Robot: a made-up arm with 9 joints. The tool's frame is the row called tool.
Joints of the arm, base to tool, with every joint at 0 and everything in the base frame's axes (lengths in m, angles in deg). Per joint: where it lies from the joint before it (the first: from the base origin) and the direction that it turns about. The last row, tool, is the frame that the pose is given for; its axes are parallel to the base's.
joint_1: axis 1 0 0 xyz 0 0 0.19
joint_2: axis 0 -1 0 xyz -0.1 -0.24 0.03
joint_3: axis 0 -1 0 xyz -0.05 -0.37 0.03
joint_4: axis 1 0 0 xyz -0.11 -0.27 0.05
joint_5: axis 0 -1 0 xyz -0.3 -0.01 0.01
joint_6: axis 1 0 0 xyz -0.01 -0.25 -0.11
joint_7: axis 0 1 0 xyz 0.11 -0.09 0.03
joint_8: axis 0 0 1 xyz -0.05 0.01 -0.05
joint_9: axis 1 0 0 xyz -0.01 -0.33 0.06
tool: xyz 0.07 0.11 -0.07
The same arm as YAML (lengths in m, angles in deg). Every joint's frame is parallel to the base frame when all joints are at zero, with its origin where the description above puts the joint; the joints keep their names.
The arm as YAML. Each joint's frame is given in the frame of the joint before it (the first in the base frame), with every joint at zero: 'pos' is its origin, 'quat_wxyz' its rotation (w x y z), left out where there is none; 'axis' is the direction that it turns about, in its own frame. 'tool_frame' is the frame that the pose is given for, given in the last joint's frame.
length_unit: m
angle_unit: deg
joints:
  - joint: joint_1
    pos: [0.0, 0.0, 0.19]
    axis: [1.0, 0.0, 0.0]
  - joint: joint_2
    pos: [-0.1, -0.24, 0.03]
    axis: [0.0, -1.0, 0.0]
  - joint: joint_3
    pos: [-0.05, -0.37, 0.03]
    axis: [0.0, -1.0, 0.0]
  - joint: joint_4
    pos: [-0.11, -0.27, 0.05]
    axis: [1.0, 0.0, 0.0]
  - joint: joint_5
    pos: [-0.3, -0.01, 0.01]
    axis: [0.0, -1.0, 0.0]
  - joint: joint_6
    pos: [-0.01, -0.25, -0.11]
    axis: [1.0, 0.0, 0.0]
  - joint: joint_7
    pos: [0.11, -0.09, 0.03]
    axis: [0.0, 1.0, 0.0]
  - joint: joint_8
    pos: [-0.05, 0.01, -0.05]
    axis: [0.0, 0.0, 1.0]
  - joint: joint_9
    pos: [-0.01, -0.33, 0.06]
    axis: [1.0, 0.0, 0.0]
tool_frame:
  pos: [0.07, 0.11, -0.07]

